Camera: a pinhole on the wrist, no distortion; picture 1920 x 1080 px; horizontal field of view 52.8 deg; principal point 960.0 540.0 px. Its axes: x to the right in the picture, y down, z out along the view. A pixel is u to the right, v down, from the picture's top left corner.
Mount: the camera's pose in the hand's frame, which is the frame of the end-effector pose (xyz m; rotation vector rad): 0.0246 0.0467 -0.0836 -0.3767 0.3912 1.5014
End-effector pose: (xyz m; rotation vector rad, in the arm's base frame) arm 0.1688 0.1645 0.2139 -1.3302 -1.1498 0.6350
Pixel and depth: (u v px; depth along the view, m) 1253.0 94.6 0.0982
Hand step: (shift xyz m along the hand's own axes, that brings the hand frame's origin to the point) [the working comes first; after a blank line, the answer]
In the camera's frame: 0.0149 -0.0226 0.0982

0.0494 0.1054 -0.0041
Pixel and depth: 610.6 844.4 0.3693
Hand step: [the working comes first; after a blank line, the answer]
In the camera's frame: -0.0667 0.0581 0.3693

-0.0292 0.1644 0.2734
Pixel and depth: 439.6 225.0 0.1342
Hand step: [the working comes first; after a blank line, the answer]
In the camera's frame: -0.0361 -0.0219 0.1342

0.0476 0.0775 0.0517
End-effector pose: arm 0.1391 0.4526 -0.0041 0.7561 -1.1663 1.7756
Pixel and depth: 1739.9 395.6 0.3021
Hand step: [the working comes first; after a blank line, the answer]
In the camera's frame: 0.1218 -0.0226 0.3021

0.0562 0.2959 0.1251
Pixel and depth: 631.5 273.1 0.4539
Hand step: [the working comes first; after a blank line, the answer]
In the camera's frame: -0.0771 -0.0626 0.4539

0.0927 0.1909 0.3528
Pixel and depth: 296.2 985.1 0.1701
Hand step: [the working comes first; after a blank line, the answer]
In the camera's frame: -0.0584 0.0391 0.1701

-0.0134 0.0770 0.0939
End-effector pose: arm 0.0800 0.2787 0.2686 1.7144 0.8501 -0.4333
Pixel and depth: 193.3 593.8 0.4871
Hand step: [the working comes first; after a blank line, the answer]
In the camera's frame: -0.1931 0.0136 0.4871

0.0135 0.1071 0.4369
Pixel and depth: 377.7 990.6 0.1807
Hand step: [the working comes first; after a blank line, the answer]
In the camera's frame: -0.0544 0.0421 0.1807

-0.0160 0.0856 0.1014
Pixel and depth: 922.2 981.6 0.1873
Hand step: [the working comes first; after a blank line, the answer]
In the camera's frame: -0.0037 0.0428 0.1873

-0.0150 0.1335 0.0832
